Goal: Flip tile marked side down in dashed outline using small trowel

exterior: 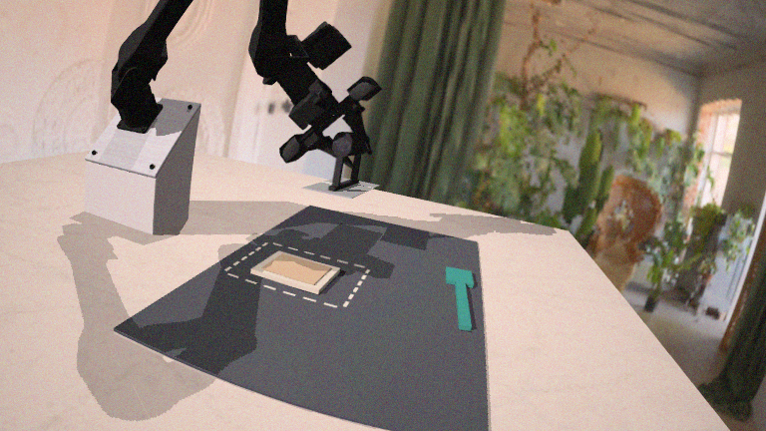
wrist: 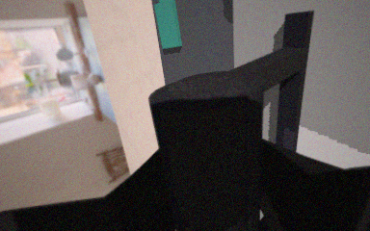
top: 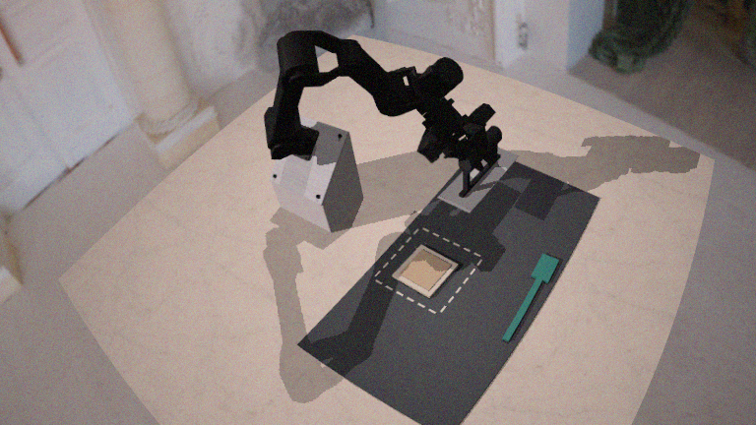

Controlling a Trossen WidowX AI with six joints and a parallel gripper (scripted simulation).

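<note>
Right now the small trowel is 3 cm behind my gripper tip and 1 cm below it. The rest, counted from my gripper tip: tile (19 cm to the right, 13 cm below, 3 cm behind); then green t-shaped tool (18 cm ahead, 13 cm to the right, 13 cm below); then dark mat (15 cm below, 14 cm to the right, 4 cm ahead).
</note>
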